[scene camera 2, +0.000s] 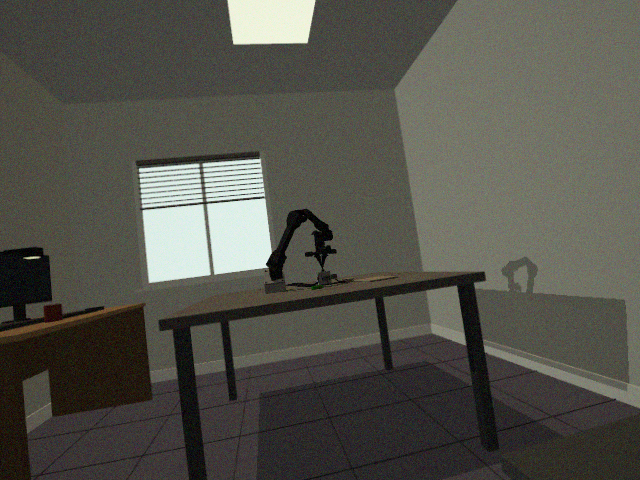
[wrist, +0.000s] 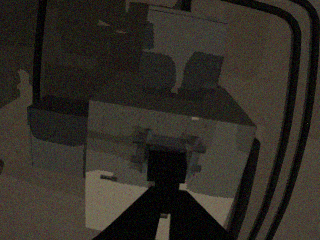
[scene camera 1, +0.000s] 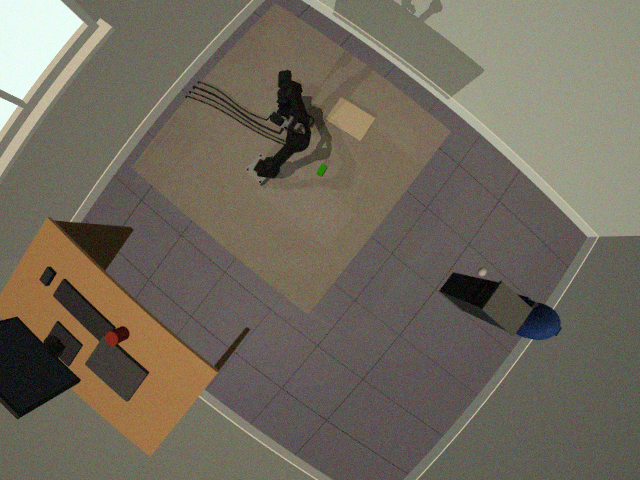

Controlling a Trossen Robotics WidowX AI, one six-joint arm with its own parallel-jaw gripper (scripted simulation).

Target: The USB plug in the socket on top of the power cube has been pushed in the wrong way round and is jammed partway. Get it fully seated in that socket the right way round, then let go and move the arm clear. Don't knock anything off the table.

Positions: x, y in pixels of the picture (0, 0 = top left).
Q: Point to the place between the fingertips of my gripper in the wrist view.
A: At 166, 198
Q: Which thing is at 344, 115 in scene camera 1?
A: A tan sheet.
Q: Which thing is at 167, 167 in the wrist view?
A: A dark USB plug.
